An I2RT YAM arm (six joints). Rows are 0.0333 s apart.
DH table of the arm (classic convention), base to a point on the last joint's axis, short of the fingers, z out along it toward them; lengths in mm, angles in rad. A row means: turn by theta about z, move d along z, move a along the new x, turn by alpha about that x. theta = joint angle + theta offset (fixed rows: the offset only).
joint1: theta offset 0, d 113.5, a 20, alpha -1.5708
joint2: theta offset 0, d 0, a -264, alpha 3.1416
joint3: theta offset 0.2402, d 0, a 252.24, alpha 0
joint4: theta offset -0.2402, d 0, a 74, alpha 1.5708
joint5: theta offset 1.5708, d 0, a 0, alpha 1.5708
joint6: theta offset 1.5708, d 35.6, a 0, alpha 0
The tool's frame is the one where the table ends.
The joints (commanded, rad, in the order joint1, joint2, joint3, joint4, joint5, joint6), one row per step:
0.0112 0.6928 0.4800 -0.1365 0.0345 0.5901
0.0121 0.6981 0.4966 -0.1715 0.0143 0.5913
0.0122 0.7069 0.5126 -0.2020 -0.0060 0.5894
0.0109 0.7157 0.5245 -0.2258 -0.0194 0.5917
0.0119 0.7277 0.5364 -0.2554 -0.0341 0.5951
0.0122 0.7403 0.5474 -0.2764 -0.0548 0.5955
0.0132 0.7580 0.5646 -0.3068 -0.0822 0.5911
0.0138 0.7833 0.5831 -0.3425 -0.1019 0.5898
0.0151 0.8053 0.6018 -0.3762 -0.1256 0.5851
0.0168 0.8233 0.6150 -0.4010 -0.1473 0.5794
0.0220 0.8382 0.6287 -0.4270 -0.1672 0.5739
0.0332 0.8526 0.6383 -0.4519 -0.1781 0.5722
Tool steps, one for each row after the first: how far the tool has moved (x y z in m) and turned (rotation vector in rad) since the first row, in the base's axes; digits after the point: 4 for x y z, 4 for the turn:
-0.0001 0.0009 0.0015 0.0080 0.0238 0.0194
0.0004 0.0016 0.0027 0.0135 0.0472 0.0390
0.0009 0.0019 0.0032 0.0209 0.0679 0.0491
0.0016 0.0026 0.0026 0.0301 0.0977 0.0620
0.0027 0.0034 0.0024 0.0391 0.1204 0.0808
0.0043 0.0046 0.0028 0.0472 0.1513 0.1080
0.0066 0.0054 0.0018 0.0562 0.1938 0.1260
0.0085 0.0065 0.0017 0.0644 0.2306 0.1496
0.0101 0.0076 0.0011 0.0709 0.2597 0.1723
0.0111 0.0093 0.0011 0.0767 0.2865 0.1967
0.0119 0.0117 -0.0001 0.0811 0.3164 0.2171

